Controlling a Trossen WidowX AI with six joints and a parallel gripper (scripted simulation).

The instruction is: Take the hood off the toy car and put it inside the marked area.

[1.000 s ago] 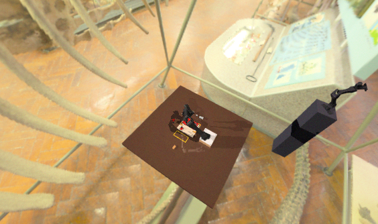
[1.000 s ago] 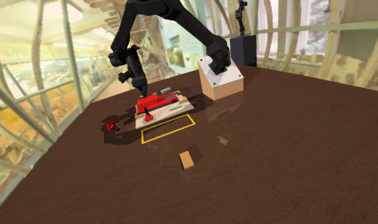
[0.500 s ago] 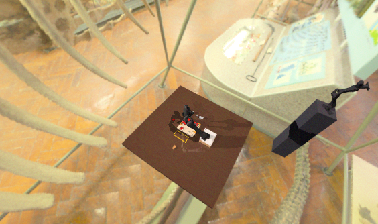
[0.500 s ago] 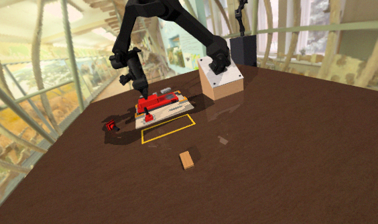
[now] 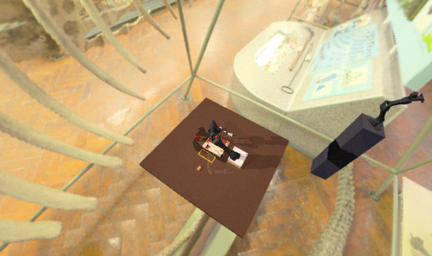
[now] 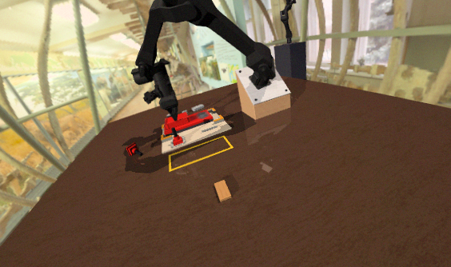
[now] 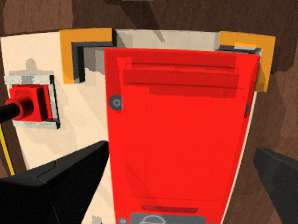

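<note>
Right now the red hood is 1 cm below my gripper tip. From my gripper tip the other things lie so: small wooden block: 41 cm to the left, 5 cm below, 2 cm behind.
</note>
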